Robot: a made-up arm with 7 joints. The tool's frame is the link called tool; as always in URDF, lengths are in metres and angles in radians. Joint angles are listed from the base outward.
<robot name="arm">
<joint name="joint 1" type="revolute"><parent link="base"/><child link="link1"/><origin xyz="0 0 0.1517"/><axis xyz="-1 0 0"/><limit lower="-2.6" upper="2.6"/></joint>
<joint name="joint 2" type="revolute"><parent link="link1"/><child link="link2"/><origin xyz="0.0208 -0.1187 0.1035"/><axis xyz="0 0 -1"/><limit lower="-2.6" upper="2.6"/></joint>
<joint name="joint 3" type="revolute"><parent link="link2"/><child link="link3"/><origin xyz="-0.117 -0.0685 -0.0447"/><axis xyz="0 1 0"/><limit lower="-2.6" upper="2.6"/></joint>
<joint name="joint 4" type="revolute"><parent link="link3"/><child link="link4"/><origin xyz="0.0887 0.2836 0.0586"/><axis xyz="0 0 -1"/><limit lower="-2.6" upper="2.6"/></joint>
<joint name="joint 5" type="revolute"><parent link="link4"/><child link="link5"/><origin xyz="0.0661 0.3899 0.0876"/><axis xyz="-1 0 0"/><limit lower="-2.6" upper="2.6"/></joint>
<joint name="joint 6" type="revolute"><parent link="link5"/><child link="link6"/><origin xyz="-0.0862 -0.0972 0.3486"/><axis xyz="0 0 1"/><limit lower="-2.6" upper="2.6"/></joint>
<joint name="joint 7" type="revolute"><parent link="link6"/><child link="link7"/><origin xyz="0.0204 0.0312 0.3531"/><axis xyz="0 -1 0"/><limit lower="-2.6" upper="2.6"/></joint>
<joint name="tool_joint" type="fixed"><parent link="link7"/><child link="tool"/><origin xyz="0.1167 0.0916 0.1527"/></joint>
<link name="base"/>
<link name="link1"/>
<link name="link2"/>
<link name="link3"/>
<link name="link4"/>
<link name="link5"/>
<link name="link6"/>
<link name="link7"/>
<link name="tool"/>
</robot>
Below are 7 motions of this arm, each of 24 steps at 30 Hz.
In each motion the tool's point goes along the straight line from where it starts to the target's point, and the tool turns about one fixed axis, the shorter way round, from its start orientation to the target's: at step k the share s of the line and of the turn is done. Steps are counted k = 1, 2, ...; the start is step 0. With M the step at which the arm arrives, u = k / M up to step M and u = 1 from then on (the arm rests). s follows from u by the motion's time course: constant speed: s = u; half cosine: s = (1 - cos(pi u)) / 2; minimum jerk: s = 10 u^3 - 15 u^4 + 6 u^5.
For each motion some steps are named. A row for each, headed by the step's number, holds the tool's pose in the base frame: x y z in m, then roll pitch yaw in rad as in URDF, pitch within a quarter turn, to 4 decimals.
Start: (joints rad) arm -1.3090 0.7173 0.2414 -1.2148 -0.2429 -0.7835 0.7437
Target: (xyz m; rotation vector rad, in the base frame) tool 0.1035 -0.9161 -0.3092 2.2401 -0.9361 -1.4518
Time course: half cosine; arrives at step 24
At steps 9, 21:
9: 0.2436 -0.9694 0.2497 1.7005 0.3951 -0.7028
21: 0.1112 -0.9190 -0.2784 2.1946 0.7380 -1.1610

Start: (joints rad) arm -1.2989 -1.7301 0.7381 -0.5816 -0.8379 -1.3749 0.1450
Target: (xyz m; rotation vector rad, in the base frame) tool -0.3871 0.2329 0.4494 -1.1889 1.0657 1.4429
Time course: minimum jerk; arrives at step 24
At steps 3, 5, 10, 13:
3: -0.0414 -0.0906 0.6484 0.4191 0.1604 1.0329
5: -0.0584 -0.0746 0.6386 0.3848 0.2156 1.0737
10: -0.1575 0.0181 0.5815 0.2198 0.5589 1.2883
13: -0.2388 0.0941 0.5348 0.1273 0.8588 1.4543

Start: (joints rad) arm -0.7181 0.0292 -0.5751 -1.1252 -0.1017 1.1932 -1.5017
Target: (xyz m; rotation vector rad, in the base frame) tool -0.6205 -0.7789 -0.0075 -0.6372 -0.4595 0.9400
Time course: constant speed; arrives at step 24
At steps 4, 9, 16, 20, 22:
4: -0.7543 -0.2481 0.5782 -1.0694 0.5501 1.0277
9: -0.7208 -0.3808 0.4318 -0.9831 0.3906 1.0476
16: -0.6740 -0.5666 0.2268 -0.8739 0.1661 1.0506
20: -0.6473 -0.6727 0.1096 -0.8131 0.0381 1.0413
22: -0.6339 -0.7258 0.0511 -0.7824 -0.0257 1.0337

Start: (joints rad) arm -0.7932 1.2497 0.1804 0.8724 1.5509 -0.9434 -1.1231
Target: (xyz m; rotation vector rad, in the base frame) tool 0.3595 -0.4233 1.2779 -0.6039 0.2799 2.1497
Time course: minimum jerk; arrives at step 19
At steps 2, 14, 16, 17, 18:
2: 1.0117 -0.7100 -0.2392 -1.6978 -0.4531 -2.9753
14: 0.4372 -0.4574 1.0973 -0.1713 0.3506 2.2401
16: 0.3797 -0.4322 1.2310 -0.0585 0.4905 2.2145
17: 0.3660 -0.4262 1.2627 -0.0310 0.5240 2.2108
18: 0.3604 -0.4237 1.2758 -0.0196 0.5379 2.2095

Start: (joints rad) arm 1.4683 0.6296 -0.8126 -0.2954 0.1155 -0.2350 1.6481
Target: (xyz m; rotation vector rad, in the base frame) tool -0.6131 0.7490 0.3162 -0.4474 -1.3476 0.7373
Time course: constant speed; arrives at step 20
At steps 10, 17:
10: -0.4688 0.7072 -0.2288 -1.8192 -0.2006 2.0453
17: -0.5698 0.7365 0.1527 -1.5174 -0.6400 1.7237

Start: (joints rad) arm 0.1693 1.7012 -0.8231 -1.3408 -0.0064 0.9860 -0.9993
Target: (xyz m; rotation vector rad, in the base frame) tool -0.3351 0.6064 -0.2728 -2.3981 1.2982 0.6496
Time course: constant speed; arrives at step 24
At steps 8, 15, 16, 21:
8: 0.2096 0.7960 0.1177 -2.2786 0.7685 -1.0503
15: -0.0287 0.7130 -0.0531 -2.6298 0.6751 -1.0366
16: -0.0627 0.7012 -0.0775 -2.6780 0.6623 -1.0314
21: -0.2330 0.6419 -0.1996 -2.9137 0.6017 -0.9950

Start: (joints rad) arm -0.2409 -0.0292 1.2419 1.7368 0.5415 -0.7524 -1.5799
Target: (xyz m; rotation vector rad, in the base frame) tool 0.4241 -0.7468 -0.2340 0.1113 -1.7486 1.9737
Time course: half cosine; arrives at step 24
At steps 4, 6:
4: 0.7586 -0.1300 -0.1922 -0.9358 -0.2150 3.1040
6: 0.7301 -0.1826 -0.1957 -0.9751 -0.2245 3.0761

